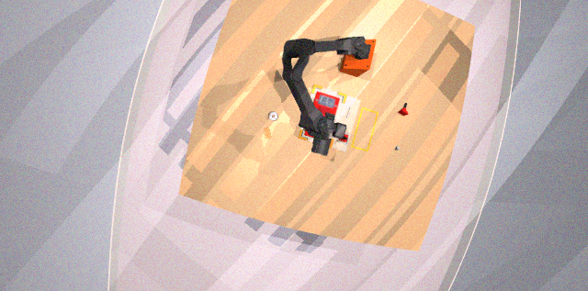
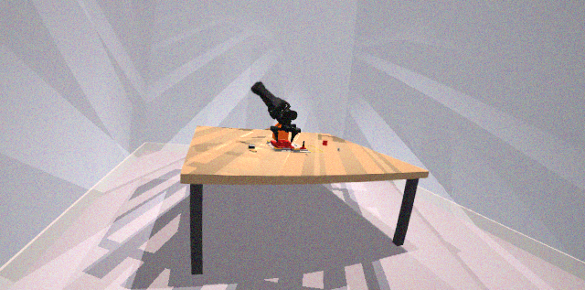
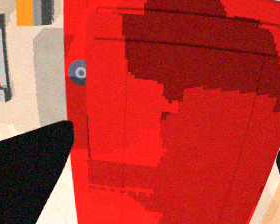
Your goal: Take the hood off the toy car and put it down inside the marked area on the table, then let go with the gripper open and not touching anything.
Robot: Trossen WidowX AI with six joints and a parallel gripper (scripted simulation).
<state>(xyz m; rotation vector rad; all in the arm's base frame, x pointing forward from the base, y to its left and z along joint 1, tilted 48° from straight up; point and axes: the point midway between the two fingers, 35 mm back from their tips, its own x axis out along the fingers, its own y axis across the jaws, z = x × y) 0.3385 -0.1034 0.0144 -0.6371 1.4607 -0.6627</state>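
The hood lies right at my gripper tip. Round my gripper tip: tan block: 10 cm ahead, 21 cm to the right, 3 cm below.
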